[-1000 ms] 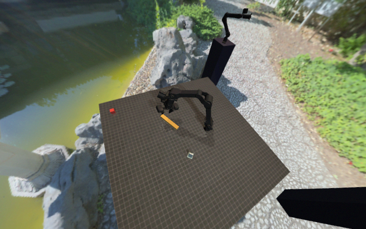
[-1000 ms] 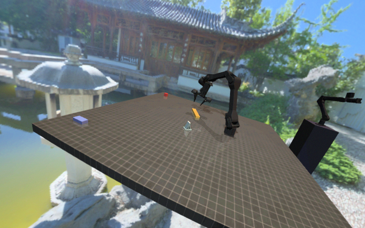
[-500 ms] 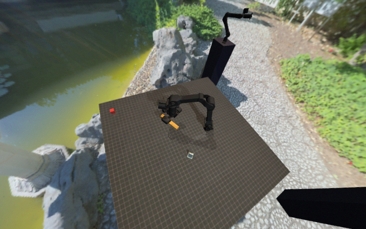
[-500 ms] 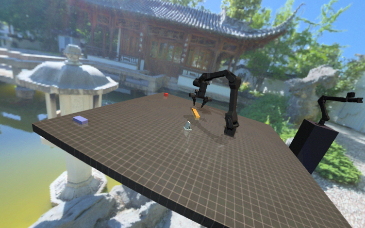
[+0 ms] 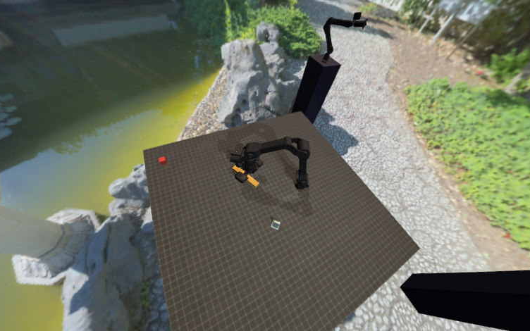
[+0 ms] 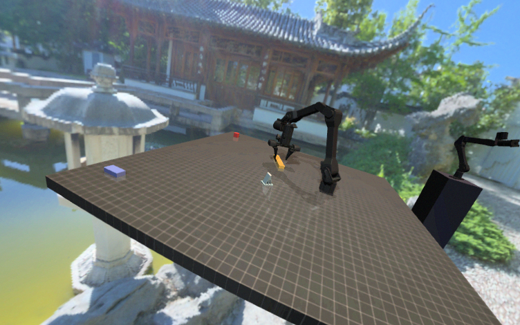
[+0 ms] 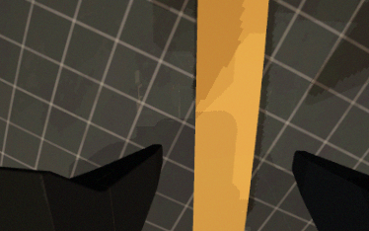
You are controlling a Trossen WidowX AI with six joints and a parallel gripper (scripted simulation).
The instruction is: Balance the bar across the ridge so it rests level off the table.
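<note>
My gripper tip is now 10 mm short of the orange bar, 30 mm to the left of it and 20 mm above it. The rest, counted from my gripper tip: small red cube: 450 mm ahead, 330 mm to the right, 20 mm below; purple block: 450 mm ahead, 670 mm to the left, 20 mm below.
</note>
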